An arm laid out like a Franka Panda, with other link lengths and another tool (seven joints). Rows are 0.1 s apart.
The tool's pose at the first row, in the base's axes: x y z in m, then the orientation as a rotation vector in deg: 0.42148, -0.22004, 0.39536, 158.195, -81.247, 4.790
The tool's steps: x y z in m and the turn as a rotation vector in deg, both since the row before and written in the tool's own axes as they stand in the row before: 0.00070, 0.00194, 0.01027, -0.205, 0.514, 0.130; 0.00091, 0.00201, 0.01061, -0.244, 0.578, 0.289; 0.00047, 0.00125, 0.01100, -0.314, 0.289, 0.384; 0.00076, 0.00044, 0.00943, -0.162, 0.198, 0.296; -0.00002, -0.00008, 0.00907, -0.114, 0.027, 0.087; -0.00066, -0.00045, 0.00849, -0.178, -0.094, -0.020
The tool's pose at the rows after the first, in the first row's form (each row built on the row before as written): 0.42063, -0.22232, 0.38517, 157.718, -81.236, 5.346; 0.41988, -0.22493, 0.37468, 157.071, -81.415, 5.963; 0.41952, -0.22688, 0.36378, 156.431, -81.768, 6.138; 0.41991, -0.22855, 0.35447, 156.011, -82.072, 6.298; 0.42027, -0.22929, 0.34544, 155.849, -82.146, 6.254; 0.42054, -0.22926, 0.33692, 155.763, -82.083, 5.994
